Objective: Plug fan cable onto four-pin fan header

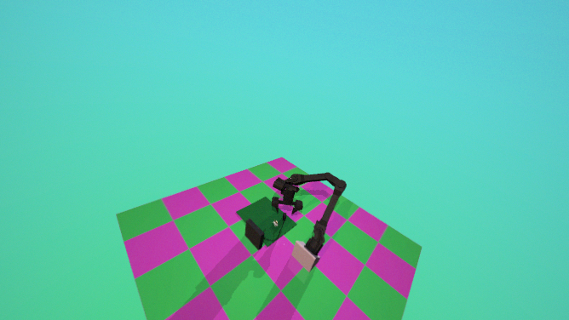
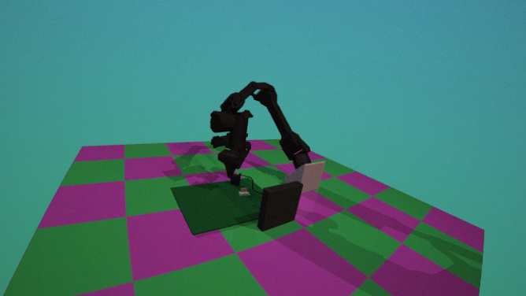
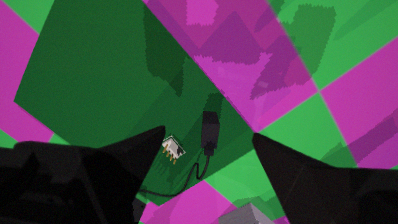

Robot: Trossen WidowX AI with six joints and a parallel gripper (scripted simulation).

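My gripper tip is now 1 cm past the black fan plug and 3 cm above it. From my gripper tip the other things lie so: dark green board 6 cm ahead, 9 cm to the left, 6 cm below; then pale four-pin header 1 cm behind, 7 cm to the left, 5 cm below; then black fan 3 cm behind, 24 cm to the left, 1 cm above.
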